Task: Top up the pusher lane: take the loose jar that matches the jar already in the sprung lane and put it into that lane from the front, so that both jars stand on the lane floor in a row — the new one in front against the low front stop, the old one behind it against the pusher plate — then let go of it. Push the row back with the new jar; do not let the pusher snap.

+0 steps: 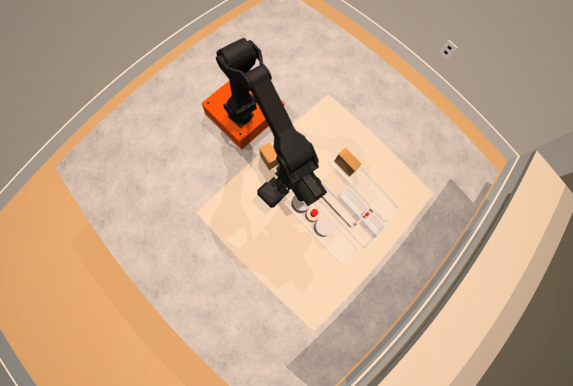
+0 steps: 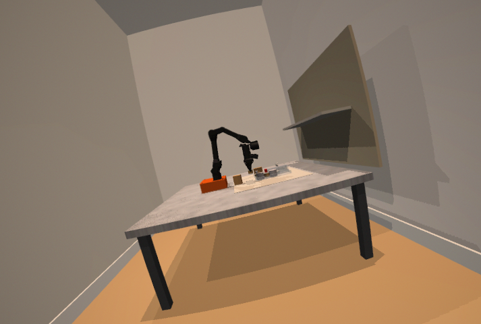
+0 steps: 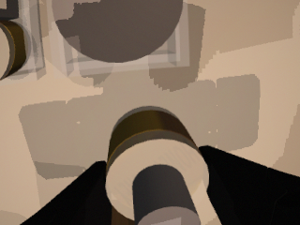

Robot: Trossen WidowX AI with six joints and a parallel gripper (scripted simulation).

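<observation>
The brown box is 110 mm behind my gripper tip, 40 mm to the left of it and 50 mm below it. Round my gripper tip: red marker (240 mm ahead, 100 mm to the left, 10 mm below); clear pusher lane (200 mm ahead, 90 mm to the left, 60 mm below).
</observation>
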